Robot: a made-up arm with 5 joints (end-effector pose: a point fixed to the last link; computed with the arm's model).
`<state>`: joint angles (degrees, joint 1 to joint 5).
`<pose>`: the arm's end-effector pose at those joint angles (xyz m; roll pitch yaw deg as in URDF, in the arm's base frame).
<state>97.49 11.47 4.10 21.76 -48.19</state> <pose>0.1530 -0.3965 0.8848 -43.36 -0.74 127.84</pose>
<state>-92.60 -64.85 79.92 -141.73 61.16</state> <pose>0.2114 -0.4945 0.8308 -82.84 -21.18 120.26</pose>
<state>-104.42 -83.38 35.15 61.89 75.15</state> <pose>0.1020 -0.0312 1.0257 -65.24 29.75 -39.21</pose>
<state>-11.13 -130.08 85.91 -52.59 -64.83</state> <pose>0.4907 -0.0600 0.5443 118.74 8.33 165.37</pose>
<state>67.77 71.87 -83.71 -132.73 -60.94</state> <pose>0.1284 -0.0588 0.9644 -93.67 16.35 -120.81</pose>
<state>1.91 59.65 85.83 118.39 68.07</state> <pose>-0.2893 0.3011 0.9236 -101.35 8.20 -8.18</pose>
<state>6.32 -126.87 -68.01 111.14 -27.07</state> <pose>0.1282 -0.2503 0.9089 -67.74 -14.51 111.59</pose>
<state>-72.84 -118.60 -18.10 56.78 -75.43</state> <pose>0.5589 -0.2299 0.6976 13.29 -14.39 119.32</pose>
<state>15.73 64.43 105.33 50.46 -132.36</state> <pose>0.0249 0.0208 0.3967 93.67 -46.22 91.50</pose>
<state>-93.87 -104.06 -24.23 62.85 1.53</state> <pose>0.0533 -0.3370 0.9006 -9.28 17.31 11.77</pose>
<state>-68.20 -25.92 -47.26 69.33 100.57</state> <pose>0.3087 0.1533 0.4566 39.47 -71.07 175.52</pose>
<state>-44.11 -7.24 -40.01 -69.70 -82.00</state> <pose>0.1973 -0.2991 0.5108 -32.01 -83.31 82.77</pose>
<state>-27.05 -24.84 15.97 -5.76 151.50</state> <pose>0.3093 0.2699 0.7369 -47.27 -42.51 -131.37</pose>
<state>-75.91 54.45 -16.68 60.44 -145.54</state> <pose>0.1655 -0.3370 0.8864 53.14 53.76 35.46</pose>
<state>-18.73 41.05 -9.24 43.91 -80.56</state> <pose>-0.0359 -0.1399 1.0473 -19.18 28.90 17.61</pose>
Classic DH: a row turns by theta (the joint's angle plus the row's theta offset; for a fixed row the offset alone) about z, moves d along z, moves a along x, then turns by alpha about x. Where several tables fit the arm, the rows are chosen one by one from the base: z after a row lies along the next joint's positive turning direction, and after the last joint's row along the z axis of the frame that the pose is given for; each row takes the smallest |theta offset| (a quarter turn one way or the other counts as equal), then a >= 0, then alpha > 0; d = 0 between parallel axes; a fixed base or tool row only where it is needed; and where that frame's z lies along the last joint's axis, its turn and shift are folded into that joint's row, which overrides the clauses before.
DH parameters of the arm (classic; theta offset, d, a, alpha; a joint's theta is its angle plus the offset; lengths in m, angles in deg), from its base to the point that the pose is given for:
base (fixed): 9.2 0.4018 0.0557 25.28
joint 1: -9.75 0.128 -0.0266 137.12
joint 2: -8.07 -0.2881 -0.0629 114.27
joint 3: -89.3 -0.0605 -0.0501 82.86
joint 4: -88.35 -0.0247 -0.0086 86.04
joint 5: 20.33 0.8787 0.2699 -167.13
tool (fixed): 109.46 1.009 0 0

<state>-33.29 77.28 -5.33 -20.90 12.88</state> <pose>0.0364 0.4097 0.6943 20.54 -21.90 -117.10</pose>
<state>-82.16 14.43 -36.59 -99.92 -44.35</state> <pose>0.0315 -0.0927 0.4049 84.06 -59.39 -85.87</pose>
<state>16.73 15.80 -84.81 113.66 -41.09</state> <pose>-0.2829 0.1805 0.7577 -83.08 -43.91 -16.62</pose>
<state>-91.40 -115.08 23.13 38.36 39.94</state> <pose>0.1740 -0.3707 0.9487 1.98 41.88 25.00</pose>
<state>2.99 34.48 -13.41 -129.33 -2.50</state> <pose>-0.1567 0.1482 0.4518 134.97 -12.03 -38.31</pose>
